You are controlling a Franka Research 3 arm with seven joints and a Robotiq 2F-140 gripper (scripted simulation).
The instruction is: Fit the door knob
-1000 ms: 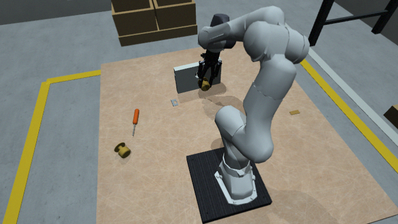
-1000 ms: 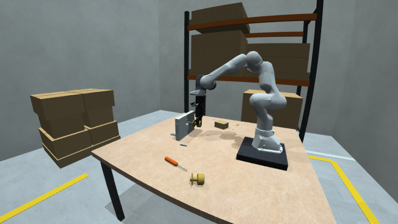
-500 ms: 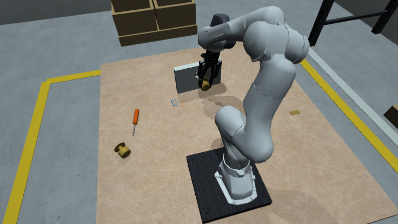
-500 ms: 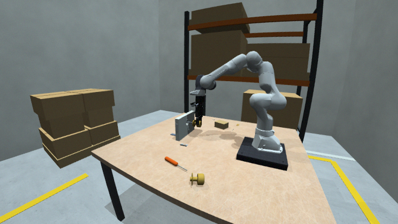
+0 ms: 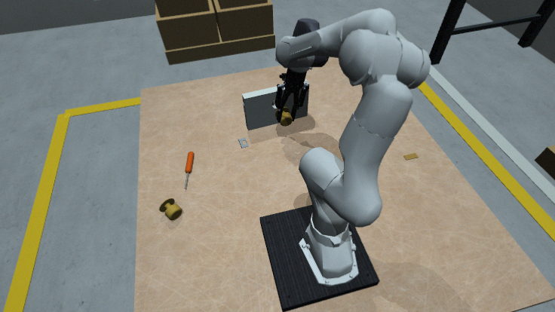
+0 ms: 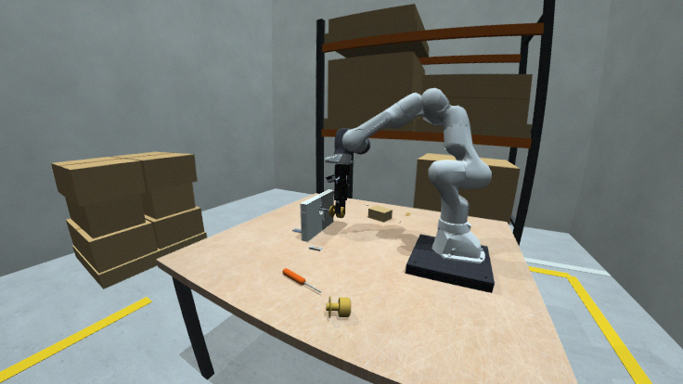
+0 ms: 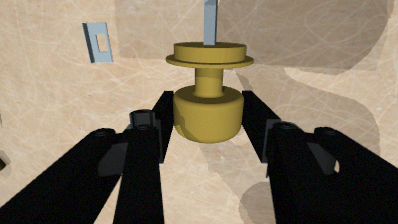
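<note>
My gripper is now 120 mm short of the grey door panel, 40 mm above it and 20 mm to the right of it. Also, from my hand: tan block: 330 mm to the right, 120 mm below, 100 mm behind; brass knob: 520 mm to the left, 280 mm behind, 120 mm below; orange screwdriver: 450 mm to the left, 130 mm below, 100 mm behind.
</note>
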